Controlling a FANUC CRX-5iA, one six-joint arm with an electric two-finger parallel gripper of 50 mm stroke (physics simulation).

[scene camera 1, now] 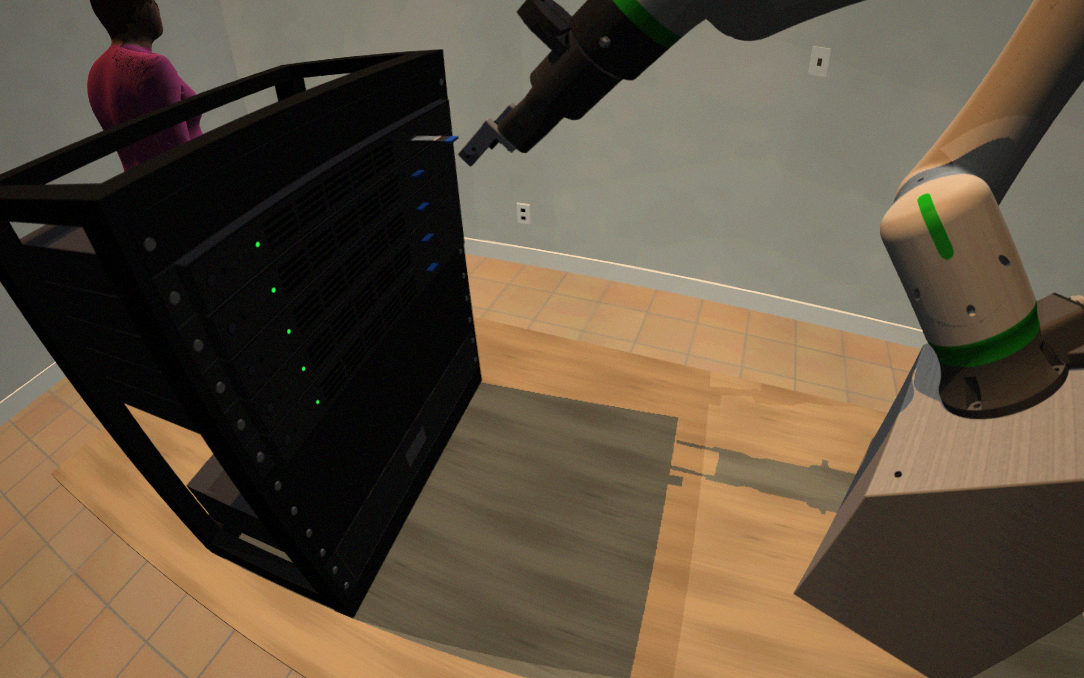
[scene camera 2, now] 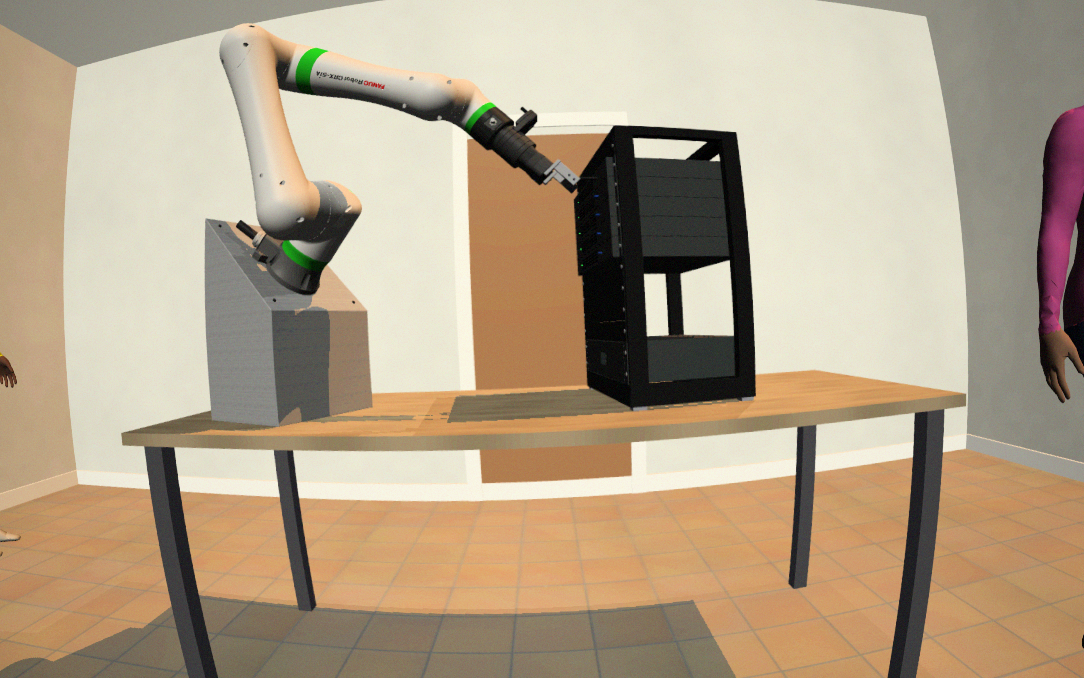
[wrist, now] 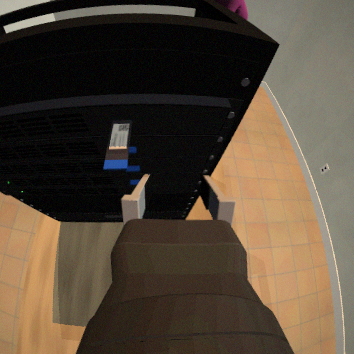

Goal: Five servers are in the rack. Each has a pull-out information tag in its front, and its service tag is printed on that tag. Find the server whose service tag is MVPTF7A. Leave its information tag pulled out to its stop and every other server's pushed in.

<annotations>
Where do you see a black server rack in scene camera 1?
At 264, 285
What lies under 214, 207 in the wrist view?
My gripper.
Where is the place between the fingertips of my gripper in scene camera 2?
At 575, 186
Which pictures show my gripper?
Scene camera 1, scene camera 2 and the wrist view: all of them.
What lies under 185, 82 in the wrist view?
A black server rack.
</annotations>
